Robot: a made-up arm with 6 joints.
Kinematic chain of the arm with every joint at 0, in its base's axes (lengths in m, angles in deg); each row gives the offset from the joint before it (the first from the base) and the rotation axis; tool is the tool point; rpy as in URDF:
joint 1: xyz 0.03 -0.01 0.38 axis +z
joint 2: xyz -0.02 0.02 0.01 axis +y
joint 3: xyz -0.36 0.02 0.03 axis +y
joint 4: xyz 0.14 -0.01 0.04 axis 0.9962 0 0.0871
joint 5: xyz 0 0.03 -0.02 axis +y
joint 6: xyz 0.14 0.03 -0.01 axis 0.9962 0 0.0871
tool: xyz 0 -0.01 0.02 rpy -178.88 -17.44 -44.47
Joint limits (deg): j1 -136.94..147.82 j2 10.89..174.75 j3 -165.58..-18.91 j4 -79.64..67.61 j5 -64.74..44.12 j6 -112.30..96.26
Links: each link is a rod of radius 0.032 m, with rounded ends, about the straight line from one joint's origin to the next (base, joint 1, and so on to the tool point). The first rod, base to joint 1, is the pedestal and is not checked.
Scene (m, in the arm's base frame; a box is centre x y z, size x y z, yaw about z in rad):
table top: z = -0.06
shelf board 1: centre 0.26 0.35 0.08 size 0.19 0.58 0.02 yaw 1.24
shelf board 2: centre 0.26 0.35 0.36 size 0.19 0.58 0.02 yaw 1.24
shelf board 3: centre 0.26 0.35 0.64 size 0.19 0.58 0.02 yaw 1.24
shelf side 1: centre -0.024 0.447 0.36 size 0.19 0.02 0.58 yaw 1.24
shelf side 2: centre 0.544 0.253 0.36 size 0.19 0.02 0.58 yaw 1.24
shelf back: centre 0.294 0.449 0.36 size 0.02 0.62 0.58 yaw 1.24
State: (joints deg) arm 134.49 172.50 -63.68 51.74 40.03 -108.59
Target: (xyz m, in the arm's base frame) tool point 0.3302 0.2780 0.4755
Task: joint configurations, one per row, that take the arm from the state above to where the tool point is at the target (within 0.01 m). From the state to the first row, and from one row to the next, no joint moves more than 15 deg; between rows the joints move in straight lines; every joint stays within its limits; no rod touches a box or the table.
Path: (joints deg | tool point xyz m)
1: 122.83 159.72 -54.73 38.93 34.87 -105.14 | -0.2586 0.1315 0.2459
2: 111.17 146.94 -45.77 26.12 29.72 -101.69 | -0.1960 0.1612 0.3109
3: 99.51 134.16 -36.82 13.30 24.56 -98.25 | -0.1311 0.1642 0.3668
4: 87.85 121.38 -27.86 0.49 19.41 -94.80 | -0.0757 0.1428 0.4115
5: 76.18 108.60 -18.91 -12.32 14.25 -91.35 | -0.0388 0.1040 0.4436
6: 62.80 108.30 -20.65 -2.81 13.90 -92.98 | -0.0130 0.1406 0.4449
7: 49.42 108.00 -22.39 6.69 13.56 -94.61 | 0.0291 0.1701 0.4477
8: 36.04 107.69 -24.13 16.20 13.21 -96.24 | 0.0848 0.1858 0.4522
9: 22.66 107.39 -25.87 25.71 12.86 -97.87 | 0.1488 0.1822 0.4583
10: 9.28 107.08 -27.62 35.21 12.51 -99.50 | 0.2139 0.1560 0.4661
11: -4.10 106.78 -29.36 44.72 12.17 -101.13 | 0.2714 0.1069 0.4755
12: 5.35 112.23 -39.90 48.26 13.64 -101.87 | 0.3048 0.1521 0.4757
13: 14.80 117.68 -50.44 51.80 15.12 -102.61 | 0.3256 0.2104 0.4757
14: 24.26 123.12 -60.99 55.34 16.59 -103.35 | 0.3302 0.2780 0.4755

